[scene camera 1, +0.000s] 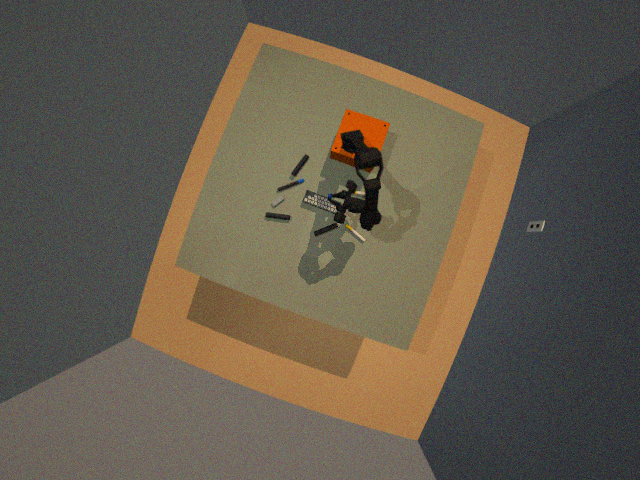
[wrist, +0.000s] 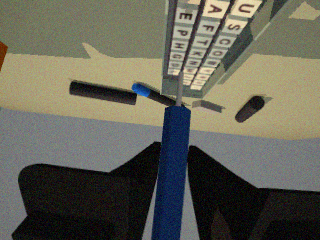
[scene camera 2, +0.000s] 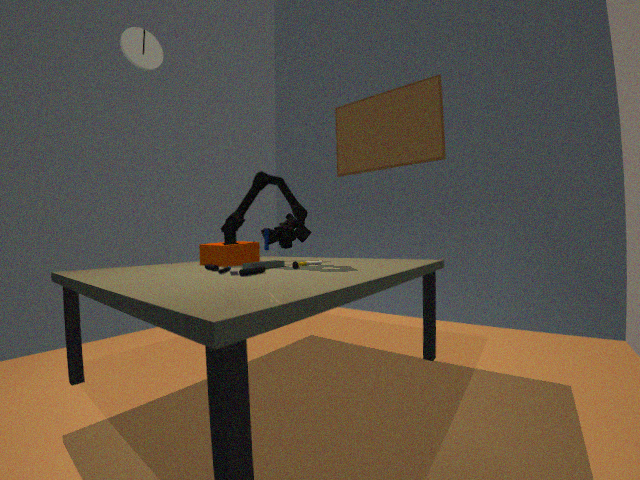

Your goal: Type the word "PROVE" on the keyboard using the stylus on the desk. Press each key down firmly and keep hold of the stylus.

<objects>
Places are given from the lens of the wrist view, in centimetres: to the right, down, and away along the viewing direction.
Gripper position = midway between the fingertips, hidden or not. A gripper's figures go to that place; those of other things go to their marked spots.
gripper (wrist: 174,150): 1, 2, 12
black bar (wrist: 76,89): -15, -5, 30
</objects>
